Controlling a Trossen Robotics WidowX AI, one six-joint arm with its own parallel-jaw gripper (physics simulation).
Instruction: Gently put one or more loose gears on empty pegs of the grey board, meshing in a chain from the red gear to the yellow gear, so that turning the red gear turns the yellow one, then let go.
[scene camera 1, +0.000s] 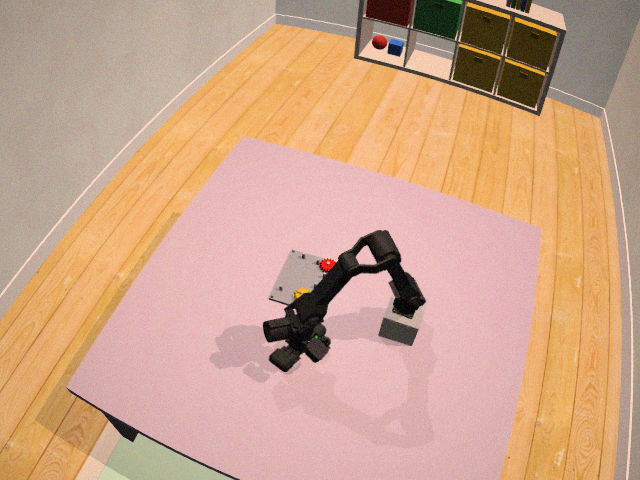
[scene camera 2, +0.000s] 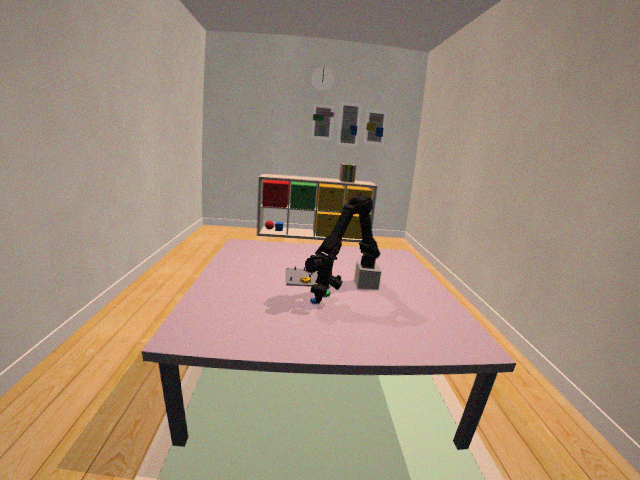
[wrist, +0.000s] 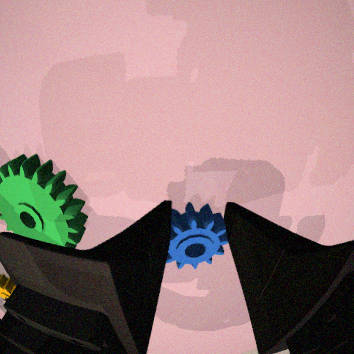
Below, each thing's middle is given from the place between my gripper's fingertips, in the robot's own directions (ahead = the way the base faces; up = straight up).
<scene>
Now: the green gear (wrist: 45, 210) 90 mm to the right of my hand and 20 mm behind it. Round my hand: grey board (scene camera 1: 297, 273) (280 mm to the right, 80 mm ahead); then blue gear (wrist: 195, 236) (20 mm ahead, 10 mm to the right).
</scene>
